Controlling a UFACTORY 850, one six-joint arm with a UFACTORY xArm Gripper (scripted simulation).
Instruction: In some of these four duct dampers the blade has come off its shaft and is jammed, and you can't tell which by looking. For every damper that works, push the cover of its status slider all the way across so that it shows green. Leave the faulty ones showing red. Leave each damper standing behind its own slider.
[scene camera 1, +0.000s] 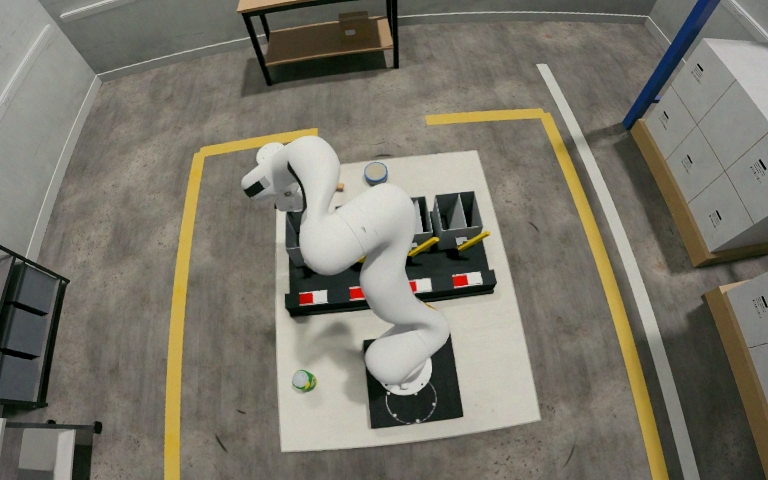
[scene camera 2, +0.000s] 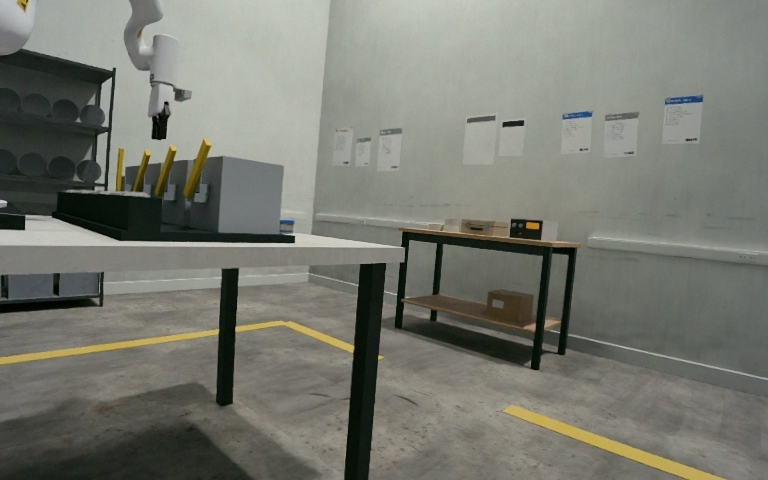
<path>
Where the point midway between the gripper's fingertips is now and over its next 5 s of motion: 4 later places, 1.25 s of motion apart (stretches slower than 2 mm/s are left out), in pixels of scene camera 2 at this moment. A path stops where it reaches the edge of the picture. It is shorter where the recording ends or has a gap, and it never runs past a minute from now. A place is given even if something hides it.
My gripper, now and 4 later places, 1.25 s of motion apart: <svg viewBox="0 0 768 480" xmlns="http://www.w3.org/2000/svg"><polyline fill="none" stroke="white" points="158,139 187,133 192,134 125,123 100,131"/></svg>
</path>
